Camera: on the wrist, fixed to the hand. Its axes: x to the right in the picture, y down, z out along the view.
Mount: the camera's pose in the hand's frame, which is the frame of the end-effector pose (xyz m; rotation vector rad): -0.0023 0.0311 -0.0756 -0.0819 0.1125 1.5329
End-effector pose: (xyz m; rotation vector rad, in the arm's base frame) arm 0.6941 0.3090 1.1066 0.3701 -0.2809 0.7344
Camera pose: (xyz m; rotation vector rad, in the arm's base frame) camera 0.6799 0.3608 1.0449 -0.0432 -0.4741 2.2278
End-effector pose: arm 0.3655 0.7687 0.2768 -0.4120 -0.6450 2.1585
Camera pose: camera 0.3847 0.7735 0.1975 0.9448 0.2172 -2.3590
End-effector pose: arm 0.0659 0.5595 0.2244 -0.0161 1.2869 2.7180
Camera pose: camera 0.0607 0.4815 0.2004 -0.5653 -0.6503 -1.6461
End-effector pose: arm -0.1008 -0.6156 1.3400 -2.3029 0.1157 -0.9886
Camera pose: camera -0.1490 -0.6784 1.3604 -1.4564 1.6472 -0.2377
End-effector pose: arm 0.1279 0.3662 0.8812 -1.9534 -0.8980 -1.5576
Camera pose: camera 0.1012 0.2907 0.8977 -1.6993 0.6899 -0.6852
